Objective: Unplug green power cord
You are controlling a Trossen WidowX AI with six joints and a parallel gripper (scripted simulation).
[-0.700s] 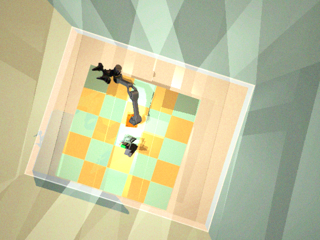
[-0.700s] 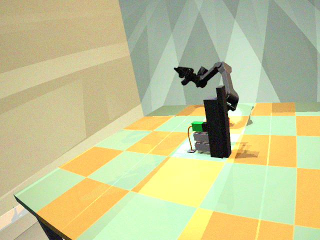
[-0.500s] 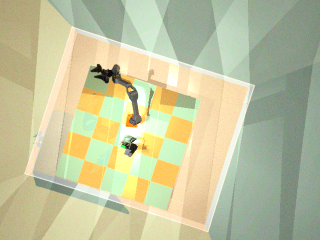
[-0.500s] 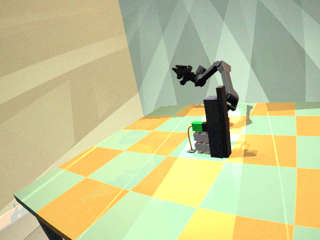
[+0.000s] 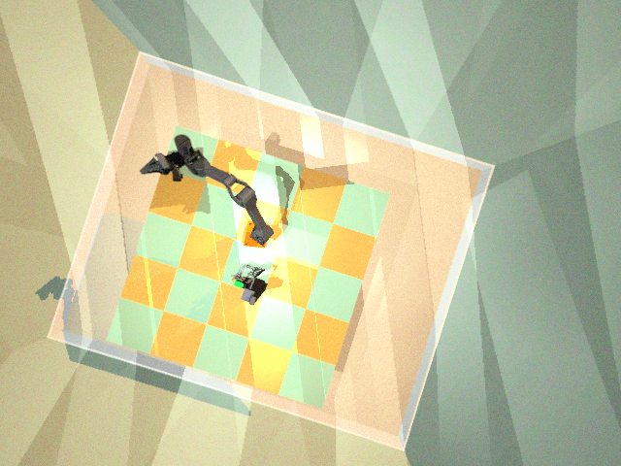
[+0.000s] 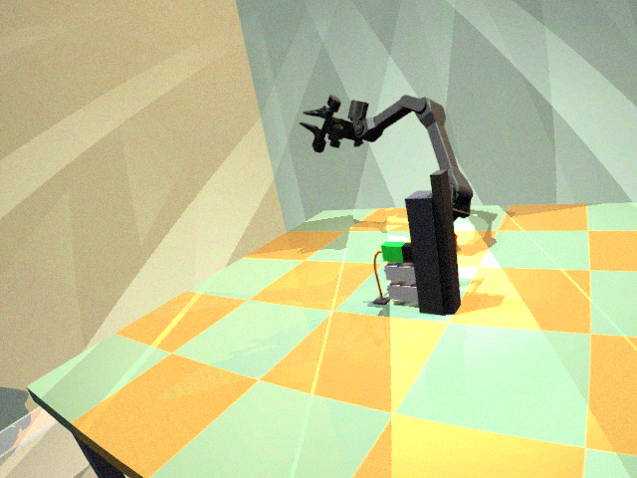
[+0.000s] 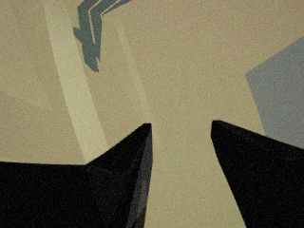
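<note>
Now: the green plug 340 mm ahead of my gripper tip, 490 mm to the left of it and 280 mm below it.
</note>
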